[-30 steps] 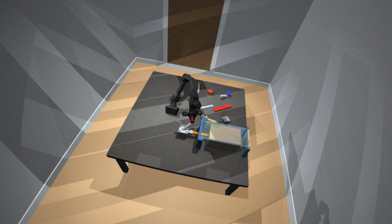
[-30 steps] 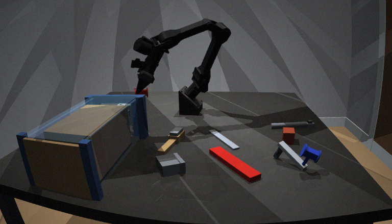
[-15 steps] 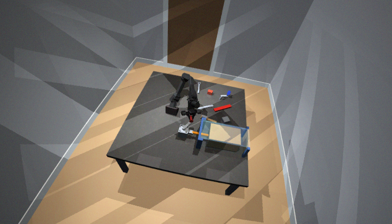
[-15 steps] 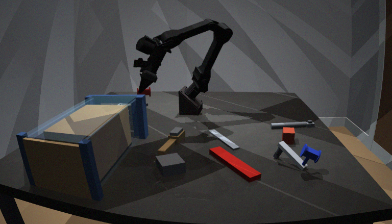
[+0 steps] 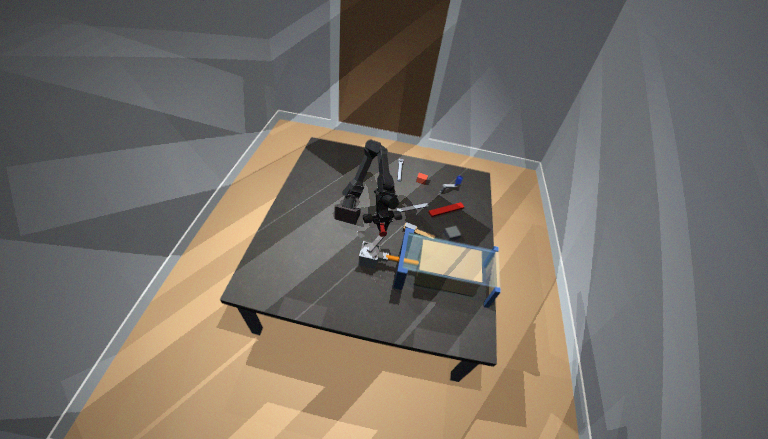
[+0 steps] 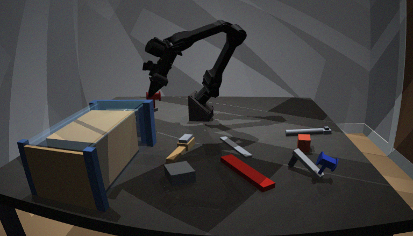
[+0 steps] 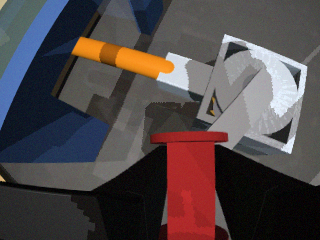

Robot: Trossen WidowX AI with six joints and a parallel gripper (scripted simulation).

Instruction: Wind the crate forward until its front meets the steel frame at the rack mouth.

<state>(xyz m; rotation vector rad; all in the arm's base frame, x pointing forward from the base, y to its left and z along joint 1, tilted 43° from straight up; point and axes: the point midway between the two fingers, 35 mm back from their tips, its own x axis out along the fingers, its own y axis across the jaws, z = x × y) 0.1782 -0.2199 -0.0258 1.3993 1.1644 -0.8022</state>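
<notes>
The grey winch lies 12 cm below my gripper tip, 8 cm to the right of it and 7 cm behind it. Round my gripper tip: clear-panelled cubby (35 cm ahead, 12 cm to the right, 3 cm below); red spool-shaped grip (2 cm to the left, 2 cm below); wooden-handled tool (20 cm ahead, 14 cm to the left, 13 cm below).
</notes>
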